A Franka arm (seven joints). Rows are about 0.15 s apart.
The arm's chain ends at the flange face. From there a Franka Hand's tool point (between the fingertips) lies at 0.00 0.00 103.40 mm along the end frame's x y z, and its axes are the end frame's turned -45 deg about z.
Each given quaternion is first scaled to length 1.
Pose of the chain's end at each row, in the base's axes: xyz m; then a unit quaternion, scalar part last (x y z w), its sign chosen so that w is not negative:
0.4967 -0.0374 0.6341 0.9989 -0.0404 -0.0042 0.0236
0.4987 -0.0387 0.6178 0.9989 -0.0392 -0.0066 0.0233
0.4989 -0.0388 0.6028 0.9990 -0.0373 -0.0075 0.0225
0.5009 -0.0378 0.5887 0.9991 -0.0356 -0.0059 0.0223
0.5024 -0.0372 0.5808 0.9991 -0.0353 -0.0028 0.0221
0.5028 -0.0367 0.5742 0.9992 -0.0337 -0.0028 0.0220
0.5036 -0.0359 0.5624 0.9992 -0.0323 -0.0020 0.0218
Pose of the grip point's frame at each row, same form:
0.4956 -0.0422 0.5308 0.9383 0.3449 -0.0129 0.0202
0.4971 -0.0435 0.5145 0.9379 0.3461 -0.0150 0.0190
0.4972 -0.0434 0.4995 0.9373 0.3478 -0.0155 0.0179
0.4995 -0.0424 0.4854 0.9367 0.3494 -0.0140 0.0183
0.5017 -0.0417 0.4775 0.9366 0.3497 -0.0110 0.0193
0.5021 -0.0412 0.4709 0.9360 0.3512 -0.0110 0.0193
0.5030 -0.0404 0.4591 0.9355 0.3525 -0.0102 0.0194

